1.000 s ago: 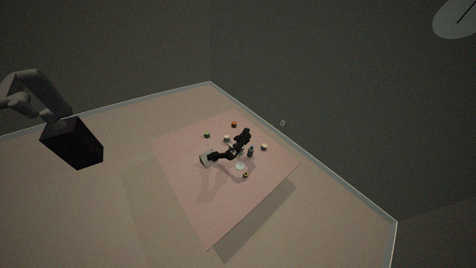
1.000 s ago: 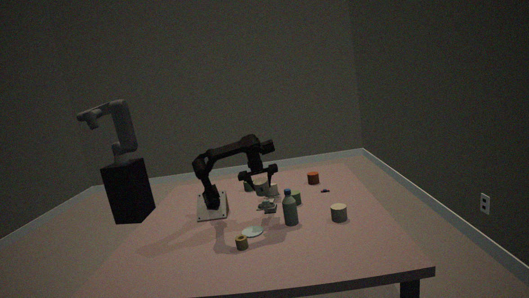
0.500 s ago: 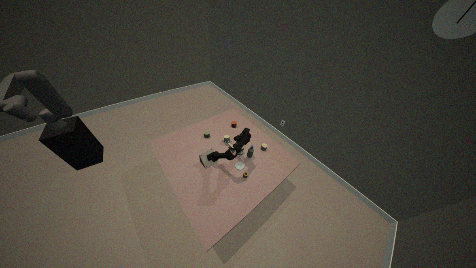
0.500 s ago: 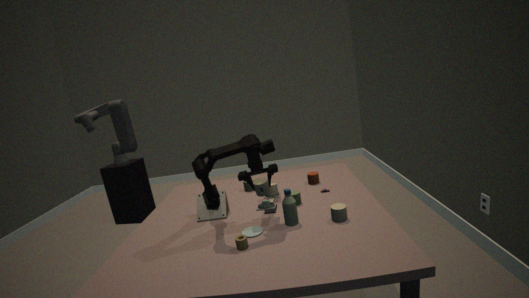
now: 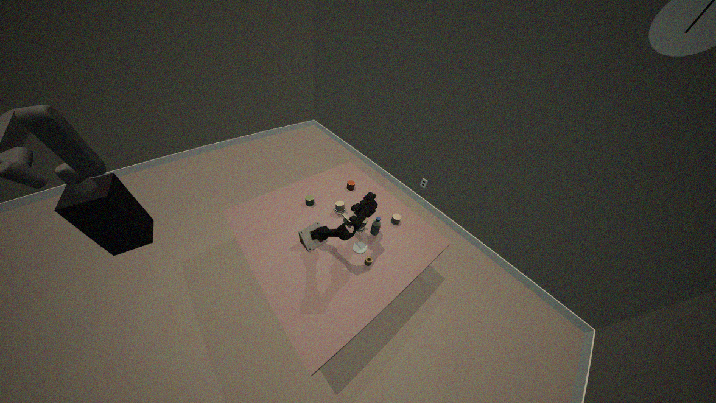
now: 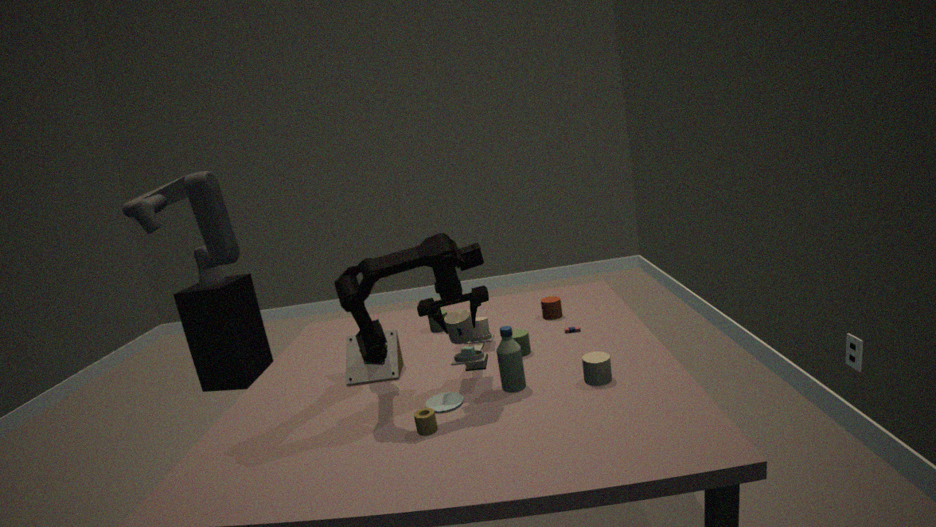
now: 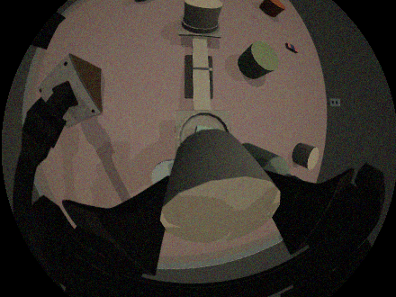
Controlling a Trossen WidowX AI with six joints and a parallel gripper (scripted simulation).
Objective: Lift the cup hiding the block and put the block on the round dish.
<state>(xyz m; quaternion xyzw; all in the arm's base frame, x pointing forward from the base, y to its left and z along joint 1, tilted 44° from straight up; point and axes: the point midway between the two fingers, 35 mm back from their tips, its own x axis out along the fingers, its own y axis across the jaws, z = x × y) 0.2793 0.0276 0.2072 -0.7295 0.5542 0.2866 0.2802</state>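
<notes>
My gripper tip is 60 mm past the round dish, 90 mm to the left of it and 160 mm above it. The rest, counted from my gripper tip: blue-capped bottle (120 mm ahead, 30 mm to the right, 50 mm below); then balance beam (150 mm to the left, 120 mm below); then balance (10 mm ahead, 150 mm to the left, 140 mm below).
</notes>
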